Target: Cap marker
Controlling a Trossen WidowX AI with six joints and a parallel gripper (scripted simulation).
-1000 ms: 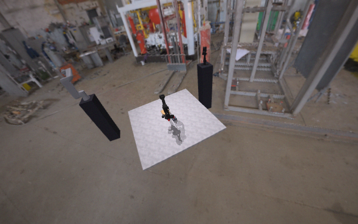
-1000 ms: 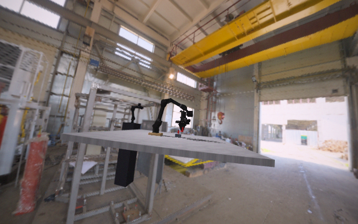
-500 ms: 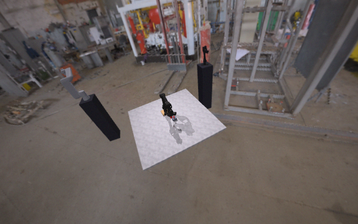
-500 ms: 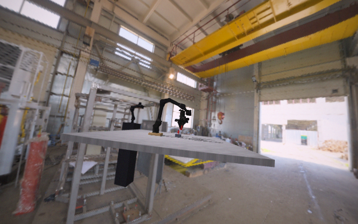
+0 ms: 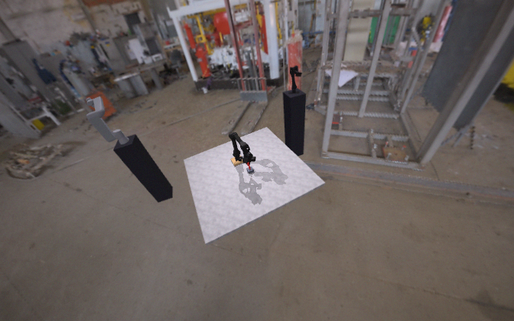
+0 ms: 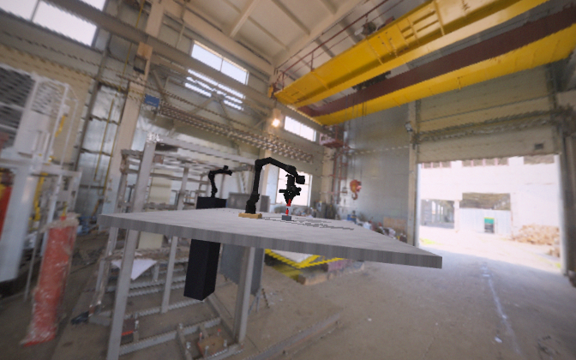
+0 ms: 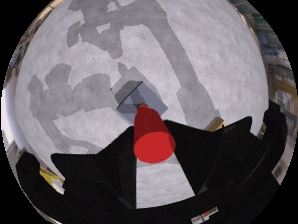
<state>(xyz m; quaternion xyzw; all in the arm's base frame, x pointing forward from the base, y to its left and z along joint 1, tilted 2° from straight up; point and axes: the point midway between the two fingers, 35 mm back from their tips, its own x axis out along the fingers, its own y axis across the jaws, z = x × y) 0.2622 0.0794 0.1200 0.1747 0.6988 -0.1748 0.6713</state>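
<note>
My gripper tip is 10 mm to the right of the grey holder block and 100 mm above it. Also, from my gripper tip: red marker cap: 10 mm above.
</note>
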